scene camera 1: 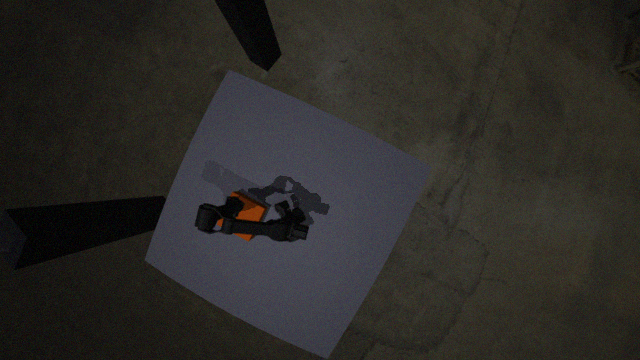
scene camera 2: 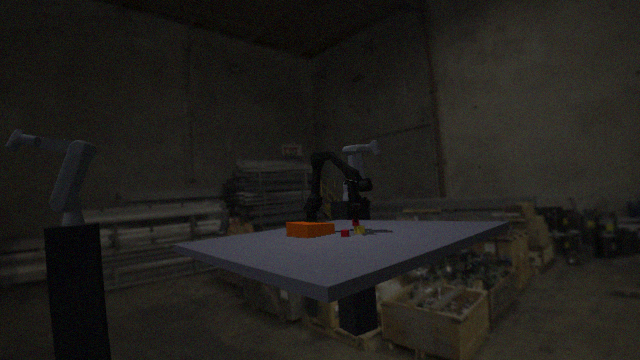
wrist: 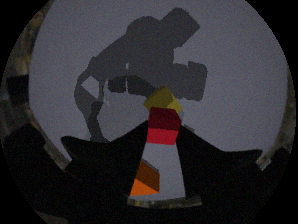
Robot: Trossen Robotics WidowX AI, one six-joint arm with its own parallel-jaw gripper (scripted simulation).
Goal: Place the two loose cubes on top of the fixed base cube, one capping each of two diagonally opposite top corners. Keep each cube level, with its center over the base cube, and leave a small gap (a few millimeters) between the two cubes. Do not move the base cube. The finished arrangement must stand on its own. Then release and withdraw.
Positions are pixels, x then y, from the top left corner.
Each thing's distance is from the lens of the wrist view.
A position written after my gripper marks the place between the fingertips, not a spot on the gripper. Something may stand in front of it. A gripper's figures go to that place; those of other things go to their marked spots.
my gripper (wrist: 162,125): 0.10 m
red cube (wrist: 164,124): 0.08 m
